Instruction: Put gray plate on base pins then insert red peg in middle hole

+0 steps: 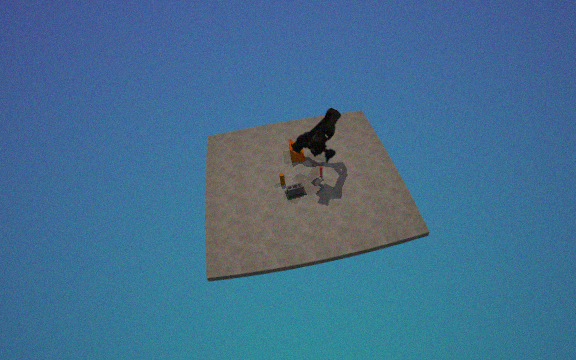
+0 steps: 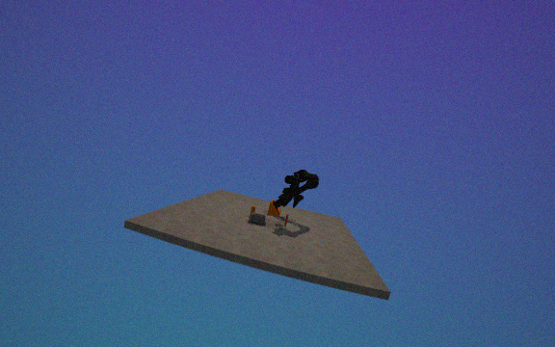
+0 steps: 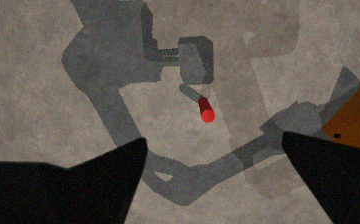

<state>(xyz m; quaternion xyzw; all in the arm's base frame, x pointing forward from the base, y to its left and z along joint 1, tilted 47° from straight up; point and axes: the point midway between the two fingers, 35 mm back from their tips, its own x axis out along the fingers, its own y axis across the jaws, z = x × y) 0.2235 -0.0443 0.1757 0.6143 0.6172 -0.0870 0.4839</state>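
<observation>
The red peg lies 11 cm below my gripper tip. From my gripper tip the other things lie so: base 8 cm ahead, 20 cm to the right, 14 cm below; orange peg 3 cm behind, 25 cm to the right, 11 cm below; gray plate 8 cm ahead, 20 cm to the right, 10 cm below.
</observation>
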